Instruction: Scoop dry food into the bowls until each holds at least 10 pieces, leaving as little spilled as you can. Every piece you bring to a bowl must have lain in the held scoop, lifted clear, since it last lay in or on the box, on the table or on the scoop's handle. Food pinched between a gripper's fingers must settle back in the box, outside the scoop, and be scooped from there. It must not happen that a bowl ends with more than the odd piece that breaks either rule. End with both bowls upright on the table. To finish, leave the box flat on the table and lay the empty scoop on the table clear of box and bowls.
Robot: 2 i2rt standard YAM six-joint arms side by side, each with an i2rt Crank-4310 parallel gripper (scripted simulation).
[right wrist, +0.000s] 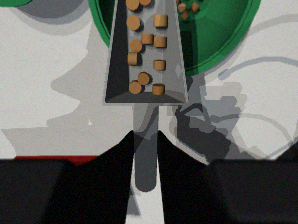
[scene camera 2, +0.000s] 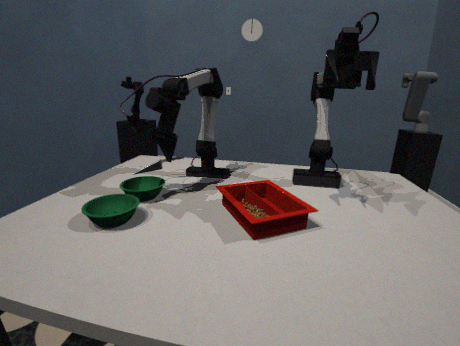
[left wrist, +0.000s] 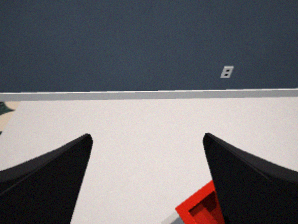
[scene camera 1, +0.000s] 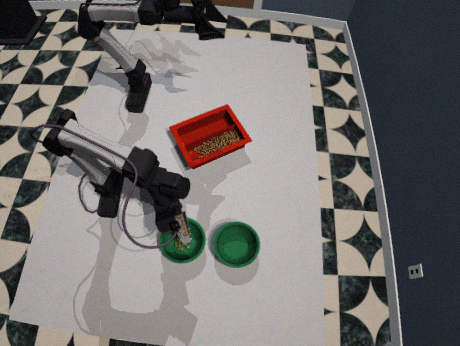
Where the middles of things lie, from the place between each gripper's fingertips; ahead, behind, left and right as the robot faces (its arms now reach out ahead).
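Relative to the red box [scene camera 2: 278,203], my right hand [scene camera 2: 169,161] is 10 cm above, 8 cm short of it and 34 cm to the right of it.
My left hand [scene camera 2: 356,84] is 36 cm above the red box, 2 cm past it and 22 cm to the left of it. By its middle, the red box is nearer to my right hand than to my left hand.
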